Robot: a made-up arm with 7 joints.
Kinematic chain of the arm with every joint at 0, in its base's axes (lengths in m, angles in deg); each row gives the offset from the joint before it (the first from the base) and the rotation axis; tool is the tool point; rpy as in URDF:
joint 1: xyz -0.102 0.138 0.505 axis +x
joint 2: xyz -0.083 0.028 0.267 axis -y
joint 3: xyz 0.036 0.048 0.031 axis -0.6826 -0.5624 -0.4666
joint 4: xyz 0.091 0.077 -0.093 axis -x
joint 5: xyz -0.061 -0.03 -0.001 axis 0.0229 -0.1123 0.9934
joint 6: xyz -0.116 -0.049 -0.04 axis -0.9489 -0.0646 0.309
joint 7: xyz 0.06 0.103 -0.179 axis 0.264 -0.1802 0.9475
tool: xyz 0.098 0.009 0.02 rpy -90 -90 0
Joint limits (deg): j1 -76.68..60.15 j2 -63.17..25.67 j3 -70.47..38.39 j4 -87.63..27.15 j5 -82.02..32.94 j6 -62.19..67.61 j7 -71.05..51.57
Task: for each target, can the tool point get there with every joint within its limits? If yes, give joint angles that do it. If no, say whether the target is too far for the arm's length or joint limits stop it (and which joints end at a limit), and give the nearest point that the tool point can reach.
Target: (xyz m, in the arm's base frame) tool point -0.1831 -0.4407 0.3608
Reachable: no: joint limits stop it (at a limit: joint 1, joint 2, joint 3, joint 4, joint 6) | nearest point -0.0854 -0.1853 0.5270 | short by 0.320 m
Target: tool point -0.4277 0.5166 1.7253
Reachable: no: too far | nearest point -0.2666 0.3273 1.1150 | short by 0.659 m
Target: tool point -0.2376 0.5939 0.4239
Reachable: yes | joints -49.43 -22.14 -56.04 -27.28 -5.77 -24.68 -0.89
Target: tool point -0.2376 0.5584 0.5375
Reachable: yes | joints -27.76 -4.40 -55.79 -13.43 -26.86 -19.25 18.42
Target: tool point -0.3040 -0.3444 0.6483
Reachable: no: joint limits stop it (at a limit: joint 1, joint 2, joint 3, joint 4, joint 5, joint 6, joint 7) | nearest point -0.3000 -0.1861 0.7449 | short by 0.185 m
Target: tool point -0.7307 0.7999 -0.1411
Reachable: no: too far | nearest point -0.4083 0.5814 0.2083 | short by 0.523 m
